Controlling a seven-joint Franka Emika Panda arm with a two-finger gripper.
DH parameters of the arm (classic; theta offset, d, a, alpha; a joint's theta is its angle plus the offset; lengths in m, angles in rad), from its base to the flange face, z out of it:
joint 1: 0 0.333 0 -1.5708
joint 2: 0 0 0 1.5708
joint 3: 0 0.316 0.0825 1.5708
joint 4: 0 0 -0.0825 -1.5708
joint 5: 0 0.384 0 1.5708
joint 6: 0 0 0.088 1.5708
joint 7: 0 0.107 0 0
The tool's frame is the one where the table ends.
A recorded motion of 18 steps. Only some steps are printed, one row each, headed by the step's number.
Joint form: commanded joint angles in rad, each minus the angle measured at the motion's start. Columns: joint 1, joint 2, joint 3, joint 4, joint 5, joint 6, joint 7.
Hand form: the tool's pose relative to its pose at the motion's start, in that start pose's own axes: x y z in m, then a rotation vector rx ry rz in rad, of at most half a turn. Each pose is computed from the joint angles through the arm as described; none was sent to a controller.
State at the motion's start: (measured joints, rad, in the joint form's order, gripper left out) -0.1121 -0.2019 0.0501 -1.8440 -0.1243 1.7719 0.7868
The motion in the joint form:
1: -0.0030 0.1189 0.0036 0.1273 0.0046 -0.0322 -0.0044
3: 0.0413 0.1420 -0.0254 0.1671 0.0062 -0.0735 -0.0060
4: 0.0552 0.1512 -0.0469 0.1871 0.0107 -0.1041 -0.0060
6: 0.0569 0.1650 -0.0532 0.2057 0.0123 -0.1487 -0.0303
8: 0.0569 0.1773 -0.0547 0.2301 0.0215 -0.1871 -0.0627
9: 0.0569 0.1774 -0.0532 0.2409 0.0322 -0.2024 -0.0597
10: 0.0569 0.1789 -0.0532 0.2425 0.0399 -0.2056 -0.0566
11: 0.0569 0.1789 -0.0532 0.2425 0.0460 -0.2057 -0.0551
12: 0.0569 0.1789 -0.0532 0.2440 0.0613 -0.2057 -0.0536
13: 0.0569 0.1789 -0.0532 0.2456 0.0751 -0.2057 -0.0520
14: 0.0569 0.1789 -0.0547 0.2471 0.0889 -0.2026 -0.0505
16: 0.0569 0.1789 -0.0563 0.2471 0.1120 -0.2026 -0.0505
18: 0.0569 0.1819 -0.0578 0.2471 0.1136 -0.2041 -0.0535
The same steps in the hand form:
1: 0.0252 -0.0243 0.0082 -0.0095 -0.0237 -0.0033
3: 0.0236 -0.0323 0.0051 -0.0213 -0.0439 -0.0177
4: 0.0271 -0.0292 0.0040 -0.0327 -0.0620 -0.0084
6: 0.0285 -0.0271 0.0071 -0.0591 -0.0924 -0.0278
8: 0.0291 -0.0271 0.0059 -0.0692 -0.1188 -0.0569
9: 0.0276 -0.0275 0.0019 -0.0647 -0.1293 -0.0536
10: 0.0270 -0.0281 0.0022 -0.0614 -0.1367 -0.0500
11: 0.0266 -0.0286 0.0022 -0.0572 -0.1409 -0.0481
12: 0.0256 -0.0298 0.0014 -0.0452 -0.1503 -0.0455
13: 0.0247 -0.0309 0.0006 -0.0342 -0.1586 -0.0428
14: 0.0247 -0.0316 -0.0004 -0.0213 -0.1647 -0.0387
16: 0.0236 -0.0327 -0.0005 -0.0046 -0.1806 -0.0355
18: 0.0242 -0.0328 0.0014 -0.0064 -0.1850 -0.0372

